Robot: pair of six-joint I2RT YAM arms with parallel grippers.
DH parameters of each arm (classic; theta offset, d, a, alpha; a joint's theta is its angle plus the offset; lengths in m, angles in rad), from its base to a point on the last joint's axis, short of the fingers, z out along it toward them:
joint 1: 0 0.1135 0.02 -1.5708
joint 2: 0 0 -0.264 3.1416
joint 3: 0.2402 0 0.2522 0
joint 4: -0.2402 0 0.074 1.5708
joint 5: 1.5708 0 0 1.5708
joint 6: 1.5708 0.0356 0 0
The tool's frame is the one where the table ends.
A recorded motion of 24 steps. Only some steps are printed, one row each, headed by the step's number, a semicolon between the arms.
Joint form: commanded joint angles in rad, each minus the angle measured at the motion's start. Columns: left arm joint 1, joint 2, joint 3, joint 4, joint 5, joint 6; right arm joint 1, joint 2, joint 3, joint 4, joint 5, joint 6.
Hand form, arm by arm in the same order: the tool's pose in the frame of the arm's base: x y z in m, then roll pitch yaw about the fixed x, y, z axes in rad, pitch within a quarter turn. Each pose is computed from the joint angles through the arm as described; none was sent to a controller.
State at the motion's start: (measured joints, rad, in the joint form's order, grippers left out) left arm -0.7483 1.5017 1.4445 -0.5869 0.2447 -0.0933; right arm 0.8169 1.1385 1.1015 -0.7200 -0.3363 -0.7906
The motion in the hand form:
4: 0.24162 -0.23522 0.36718 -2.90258 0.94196 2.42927; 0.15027 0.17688 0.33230 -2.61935 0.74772 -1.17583
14: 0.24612 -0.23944 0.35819 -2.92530 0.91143 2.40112; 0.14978 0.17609 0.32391 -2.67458 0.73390 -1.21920
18: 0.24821 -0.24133 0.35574 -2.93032 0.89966 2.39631; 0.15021 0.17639 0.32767 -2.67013 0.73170 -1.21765
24: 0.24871 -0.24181 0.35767 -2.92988 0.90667 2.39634; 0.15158 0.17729 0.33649 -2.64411 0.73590 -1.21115
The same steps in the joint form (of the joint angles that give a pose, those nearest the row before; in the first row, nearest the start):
4: -0.0018 0.0024 0.0345 -0.0118 -0.0363 0.0706; -0.0017 -0.0148 -0.0051 0.0073 -0.0048 0.0006
14: -0.0019 0.0293 0.0356 -0.0203 -0.0361 0.0872; -0.0024 -0.0110 -0.0244 -0.0099 -0.0043 0.0083
18: -0.0019 0.0421 0.0423 -0.0267 -0.0373 0.0902; -0.0024 -0.0068 -0.0072 -0.0214 -0.0009 0.0068
24: -0.0018 0.0438 0.0494 -0.0250 -0.0369 0.0902; -0.0024 -0.0009 0.0257 -0.0278 0.0103 0.0112

